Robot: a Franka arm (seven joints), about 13 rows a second.
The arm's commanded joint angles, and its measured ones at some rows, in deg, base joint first. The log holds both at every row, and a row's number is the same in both.
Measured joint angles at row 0:
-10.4, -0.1, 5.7, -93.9, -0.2, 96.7, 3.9
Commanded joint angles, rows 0 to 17:
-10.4, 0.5, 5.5, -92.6, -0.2, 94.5, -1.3
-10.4, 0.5, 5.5, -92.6, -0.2, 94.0, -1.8
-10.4, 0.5, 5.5, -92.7, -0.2, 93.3, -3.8
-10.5, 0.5, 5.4, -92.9, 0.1, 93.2, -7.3
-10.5, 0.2, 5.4, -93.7, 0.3, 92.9, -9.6
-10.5, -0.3, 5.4, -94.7, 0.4, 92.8, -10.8
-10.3, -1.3, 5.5, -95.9, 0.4, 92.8, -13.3
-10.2, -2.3, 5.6, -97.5, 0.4, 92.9, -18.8
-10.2, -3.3, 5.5, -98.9, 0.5, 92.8, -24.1
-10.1, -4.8, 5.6, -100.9, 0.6, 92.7, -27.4
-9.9, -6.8, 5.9, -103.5, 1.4, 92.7, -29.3
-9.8, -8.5, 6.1, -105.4, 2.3, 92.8, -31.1
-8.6, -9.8, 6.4, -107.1, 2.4, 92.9, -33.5
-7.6, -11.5, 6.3, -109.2, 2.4, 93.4, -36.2
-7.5, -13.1, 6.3, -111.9, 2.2, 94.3, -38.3
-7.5, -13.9, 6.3, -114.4, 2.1, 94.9, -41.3
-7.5, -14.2, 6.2, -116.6, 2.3, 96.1, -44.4
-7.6, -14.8, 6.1, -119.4, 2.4, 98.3, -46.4
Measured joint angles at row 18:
-7.6, -11.7, 6.9, -112.6, 1.5, 94.1, -41.2
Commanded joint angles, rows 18 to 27:
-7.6, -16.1, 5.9, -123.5, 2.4, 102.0, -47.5
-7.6, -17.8, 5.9, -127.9, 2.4, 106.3, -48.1
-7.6, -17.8, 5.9, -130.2, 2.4, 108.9, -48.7
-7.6, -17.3, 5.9, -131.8, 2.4, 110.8, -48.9
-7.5, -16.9, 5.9, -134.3, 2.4, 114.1, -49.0
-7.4, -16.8, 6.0, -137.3, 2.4, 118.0, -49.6
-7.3, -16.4, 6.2, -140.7, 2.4, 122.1, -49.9
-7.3, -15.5, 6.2, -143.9, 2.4, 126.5, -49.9
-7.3, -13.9, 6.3, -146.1, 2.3, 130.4, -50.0
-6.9, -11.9, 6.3, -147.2, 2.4, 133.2, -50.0
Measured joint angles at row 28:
-7.5, -13.4, 6.5, -143.2, 1.5, 127.4, -48.7
